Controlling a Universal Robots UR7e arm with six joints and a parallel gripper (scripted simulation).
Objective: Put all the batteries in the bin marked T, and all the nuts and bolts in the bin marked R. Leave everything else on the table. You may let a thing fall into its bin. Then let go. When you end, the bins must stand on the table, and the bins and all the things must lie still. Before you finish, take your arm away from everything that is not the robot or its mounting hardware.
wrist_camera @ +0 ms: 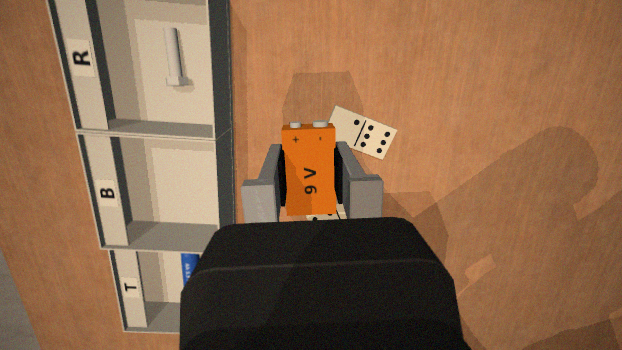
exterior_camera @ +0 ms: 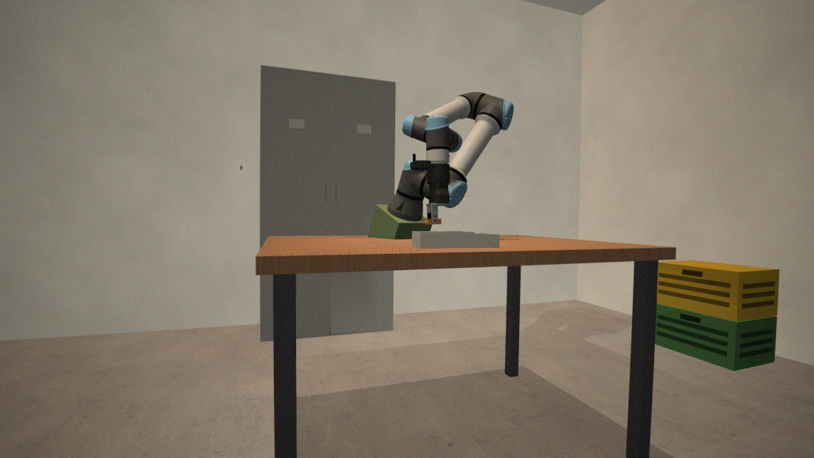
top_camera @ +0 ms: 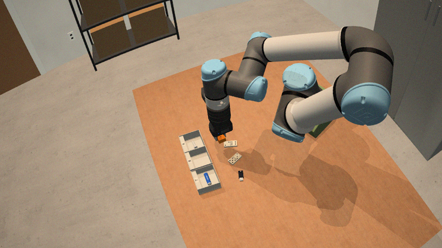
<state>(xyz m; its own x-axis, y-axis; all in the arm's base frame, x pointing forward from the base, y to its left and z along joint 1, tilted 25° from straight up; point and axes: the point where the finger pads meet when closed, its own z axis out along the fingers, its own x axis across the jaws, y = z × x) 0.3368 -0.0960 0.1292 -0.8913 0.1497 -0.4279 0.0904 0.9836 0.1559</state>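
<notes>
The blue cylindrical battery lies 120 mm ahead of my hand, 100 mm to the left of it and 70 mm below it. From my hand the other things lie so: grey bolt (80 mm ahead, 70 mm below, 60 mm to the right); then orange 9 V battery (10 mm to the right, 10 mm below); then grey bin row (110 mm ahead, 60 mm below, 20 mm to the left).
</notes>
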